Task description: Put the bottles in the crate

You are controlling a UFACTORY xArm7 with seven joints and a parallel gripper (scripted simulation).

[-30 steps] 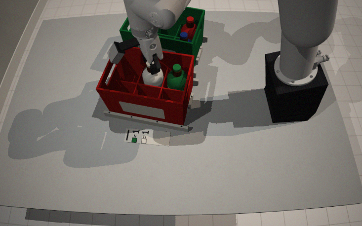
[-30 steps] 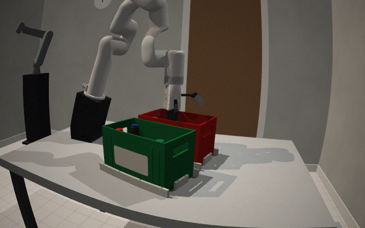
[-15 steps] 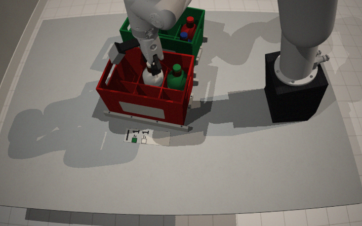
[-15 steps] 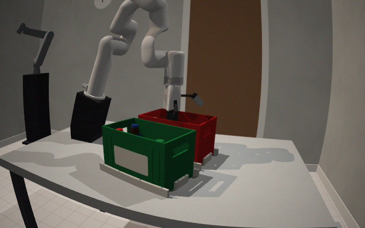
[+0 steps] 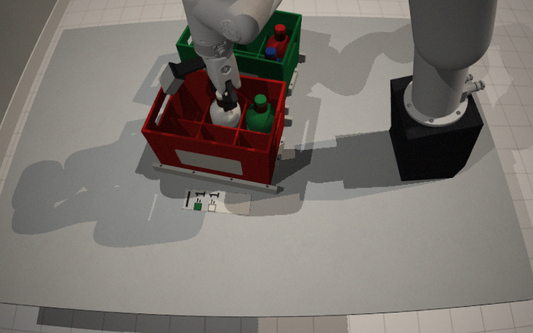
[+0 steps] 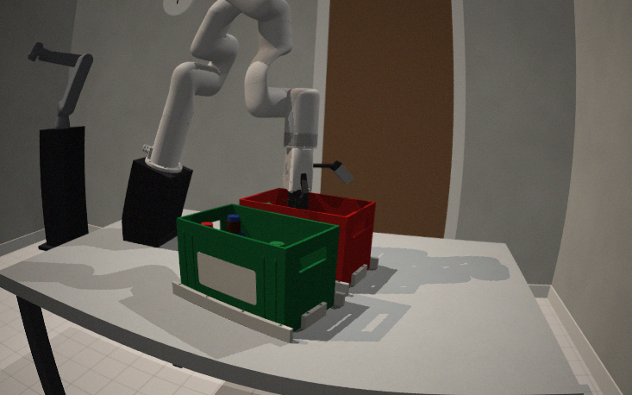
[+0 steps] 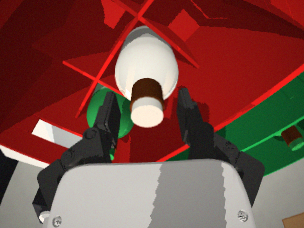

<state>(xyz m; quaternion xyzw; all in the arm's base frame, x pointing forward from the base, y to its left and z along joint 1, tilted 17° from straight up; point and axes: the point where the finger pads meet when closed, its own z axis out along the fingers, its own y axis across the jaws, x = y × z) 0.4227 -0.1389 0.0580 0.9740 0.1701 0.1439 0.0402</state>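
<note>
Right now my hand is 7 cm above the white-capped bottle. From my hand the other things lie so: red crate (2 cm ahead, 4 cm to the left, 7 cm below); then green crate (6 cm behind, 19 cm to the right, 7 cm below); then blue bottle (12 cm behind, 11 cm to the right, 7 cm below).
</note>
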